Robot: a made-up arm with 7 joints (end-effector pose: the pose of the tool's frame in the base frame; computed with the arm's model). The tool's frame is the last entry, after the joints. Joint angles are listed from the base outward.
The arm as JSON. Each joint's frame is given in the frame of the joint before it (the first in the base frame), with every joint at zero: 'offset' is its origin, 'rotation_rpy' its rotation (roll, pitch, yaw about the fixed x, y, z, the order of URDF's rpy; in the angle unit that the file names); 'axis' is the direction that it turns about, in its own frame. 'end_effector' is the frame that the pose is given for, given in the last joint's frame.
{
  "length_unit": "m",
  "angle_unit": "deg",
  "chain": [
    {
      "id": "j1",
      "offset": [
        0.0,
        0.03,
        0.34
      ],
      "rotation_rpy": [
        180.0,
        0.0,
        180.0
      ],
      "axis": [
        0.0,
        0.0,
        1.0
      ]
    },
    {
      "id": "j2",
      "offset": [
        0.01,
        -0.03,
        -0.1
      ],
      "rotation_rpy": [
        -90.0,
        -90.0,
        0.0
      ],
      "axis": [
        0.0,
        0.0,
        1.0
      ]
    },
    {
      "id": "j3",
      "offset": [
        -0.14,
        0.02,
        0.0
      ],
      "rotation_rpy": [
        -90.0,
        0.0,
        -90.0
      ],
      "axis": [
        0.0,
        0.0,
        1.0
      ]
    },
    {
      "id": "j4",
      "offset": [
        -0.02,
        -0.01,
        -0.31
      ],
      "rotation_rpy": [
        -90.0,
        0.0,
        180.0
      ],
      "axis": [
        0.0,
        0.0,
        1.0
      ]
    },
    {
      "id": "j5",
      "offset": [
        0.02,
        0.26,
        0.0
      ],
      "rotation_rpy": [
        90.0,
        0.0,
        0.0
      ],
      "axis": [
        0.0,
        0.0,
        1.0
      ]
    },
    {
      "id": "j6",
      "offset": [
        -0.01,
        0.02,
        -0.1
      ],
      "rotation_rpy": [
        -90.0,
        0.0,
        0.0
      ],
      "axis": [
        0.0,
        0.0,
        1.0
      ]
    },
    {
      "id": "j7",
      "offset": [
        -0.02,
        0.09,
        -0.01
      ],
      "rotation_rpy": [
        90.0,
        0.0,
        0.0
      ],
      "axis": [
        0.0,
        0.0,
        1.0
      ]
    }
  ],
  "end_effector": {
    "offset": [
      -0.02,
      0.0,
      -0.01
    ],
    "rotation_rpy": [
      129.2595,
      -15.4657,
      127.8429
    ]
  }
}
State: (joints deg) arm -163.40 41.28 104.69 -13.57 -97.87 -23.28 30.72
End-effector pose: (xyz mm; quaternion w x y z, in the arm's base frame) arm -613.3 97.3 1094.3 0.1852 0.2880 0.4656 -0.8161
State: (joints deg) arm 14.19 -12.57 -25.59 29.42 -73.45 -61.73 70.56
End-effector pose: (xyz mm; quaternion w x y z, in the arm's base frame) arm -44.2 32.5 1293.3 0.8780 -0.0332 -0.2668 0.3960
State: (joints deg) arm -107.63 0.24 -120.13 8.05 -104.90 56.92 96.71
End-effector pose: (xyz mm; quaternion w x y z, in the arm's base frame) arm 120.4 -61.2 1291.5 0.6269 -0.2356 0.7136 -0.2057
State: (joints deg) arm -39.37 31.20 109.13 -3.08 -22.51 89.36 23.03
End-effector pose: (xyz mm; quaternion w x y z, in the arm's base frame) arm 371.0 219.2 1095.5 0.6280 0.0257 0.7738 0.0793
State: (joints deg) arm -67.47 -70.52 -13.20 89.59 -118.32 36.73 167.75
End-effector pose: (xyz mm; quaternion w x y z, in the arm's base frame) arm -263.8 -258.9 961.8 0.4879 -0.6713 -0.3262 0.4527
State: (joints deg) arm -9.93 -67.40 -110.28 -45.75 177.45 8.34 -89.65
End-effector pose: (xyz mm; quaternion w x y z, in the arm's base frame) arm -548.9 -460.8 843.4 0.4694 -0.2164 -0.7045 0.4864
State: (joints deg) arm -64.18 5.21 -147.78 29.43 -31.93 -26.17 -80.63
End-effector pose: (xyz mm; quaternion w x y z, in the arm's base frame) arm -76.3 -49.4 1326.0 0.8317 -0.5431 0.0053 0.1156
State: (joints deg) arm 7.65 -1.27 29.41 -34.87 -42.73 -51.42 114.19
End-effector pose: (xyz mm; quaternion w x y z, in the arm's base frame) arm -324.6 166.7 1203.2 0.8070 -0.1316 -0.3598 -0.4494
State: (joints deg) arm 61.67 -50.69 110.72 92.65 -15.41 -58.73 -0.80
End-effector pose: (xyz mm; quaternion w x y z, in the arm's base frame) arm -621.6 270.0 630.7 0.6211 -0.0221 -0.2476 -0.7433
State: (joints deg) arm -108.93 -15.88 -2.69 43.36 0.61 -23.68 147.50
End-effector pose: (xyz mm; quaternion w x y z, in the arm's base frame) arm 9.7 27.7 1285.3 0.8678 -0.4650 0.0500 0.1680
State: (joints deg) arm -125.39 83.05 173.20 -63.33 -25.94 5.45 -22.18
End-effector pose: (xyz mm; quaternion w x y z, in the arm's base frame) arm -385.4 626.8 125.2 0.1211 0.9811 0.1480 0.0294
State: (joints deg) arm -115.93 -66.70 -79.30 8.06 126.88 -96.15 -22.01
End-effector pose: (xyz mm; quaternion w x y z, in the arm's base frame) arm 290.1 -718.4 695.9 0.4935 -0.0756 -0.8414 -0.2070
